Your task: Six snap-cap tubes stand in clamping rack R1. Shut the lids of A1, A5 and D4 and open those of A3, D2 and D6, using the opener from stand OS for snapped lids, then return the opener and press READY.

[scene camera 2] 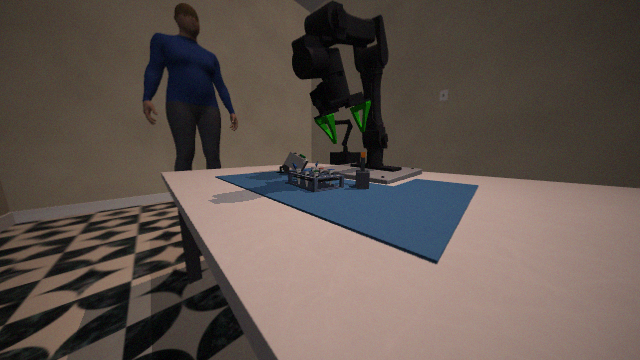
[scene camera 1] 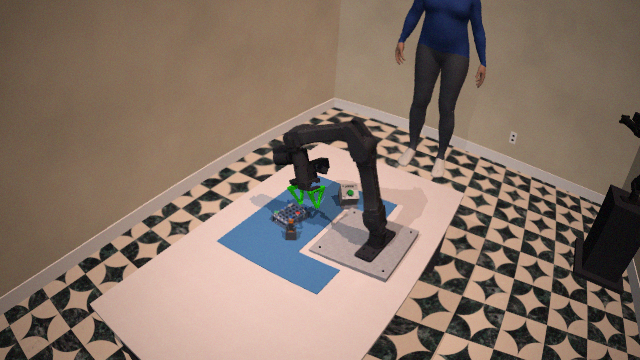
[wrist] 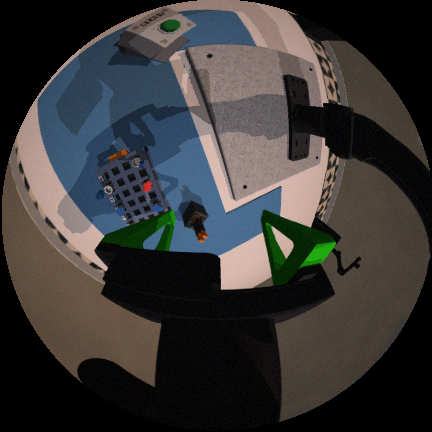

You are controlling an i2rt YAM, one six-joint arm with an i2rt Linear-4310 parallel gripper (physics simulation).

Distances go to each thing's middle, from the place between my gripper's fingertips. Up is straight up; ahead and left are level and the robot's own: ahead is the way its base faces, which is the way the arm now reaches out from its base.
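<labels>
With the grey box with green button (wrist: 158,42) as my reference, I find my hand 28 cm to the left of it and 8 cm above it.
</labels>
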